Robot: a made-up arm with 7 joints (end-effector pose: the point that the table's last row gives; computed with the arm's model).
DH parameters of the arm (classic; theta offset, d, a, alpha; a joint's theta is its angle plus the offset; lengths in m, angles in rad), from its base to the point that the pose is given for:
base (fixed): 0 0.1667 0.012 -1.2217
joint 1: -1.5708 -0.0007 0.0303 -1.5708
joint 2: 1.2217 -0.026 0 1.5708
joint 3: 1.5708 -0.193 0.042 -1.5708
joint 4: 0 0.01 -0.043 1.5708
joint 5: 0 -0.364 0.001 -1.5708
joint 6: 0 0.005 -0.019 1.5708
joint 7: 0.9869 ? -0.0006 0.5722
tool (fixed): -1.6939 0.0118 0 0
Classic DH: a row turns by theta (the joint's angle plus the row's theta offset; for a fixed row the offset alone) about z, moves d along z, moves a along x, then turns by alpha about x.
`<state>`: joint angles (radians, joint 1 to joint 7).
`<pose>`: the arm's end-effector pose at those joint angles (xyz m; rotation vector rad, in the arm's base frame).
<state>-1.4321 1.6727 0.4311 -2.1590 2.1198 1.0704 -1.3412</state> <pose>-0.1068 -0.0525 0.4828 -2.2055 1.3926 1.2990</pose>
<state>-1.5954 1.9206 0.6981 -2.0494 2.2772 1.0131 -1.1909</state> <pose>-0.2582 -0.0334 0.4227 -2.2250 1.5247 0.8938</pose>
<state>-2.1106 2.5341 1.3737 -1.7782 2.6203 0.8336 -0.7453</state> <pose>-0.3848 -0.0399 -0.0384 -1.7164 1.3512 0.2078</pose>
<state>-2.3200 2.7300 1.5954 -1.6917 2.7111 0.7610 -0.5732</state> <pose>-0.2795 -0.0504 -0.1969 -1.5653 1.1218 0.1680</pose>
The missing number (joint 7, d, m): -0.0209
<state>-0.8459 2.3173 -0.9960 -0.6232 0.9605 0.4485 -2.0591</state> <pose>0.0116 0.4816 0.4520 1.5007 2.1491 -1.0962</pose>
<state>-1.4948 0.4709 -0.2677 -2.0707 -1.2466 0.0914 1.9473</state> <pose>0.0645 -0.1850 0.4749 0.1984 -2.8311 -0.8838</pose>
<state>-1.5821 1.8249 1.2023 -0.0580 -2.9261 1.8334 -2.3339</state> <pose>0.0092 0.5067 0.3255 -0.9302 1.8261 -0.9162</pose>
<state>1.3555 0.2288 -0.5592 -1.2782 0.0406 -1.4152 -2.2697</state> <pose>-0.1942 -0.0993 -0.2721 2.2488 -0.1579 -1.5764</pose>
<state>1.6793 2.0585 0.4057 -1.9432 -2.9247 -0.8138 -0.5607</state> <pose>0.1882 0.1886 -0.1598 0.4923 0.2021 0.5283</pose>
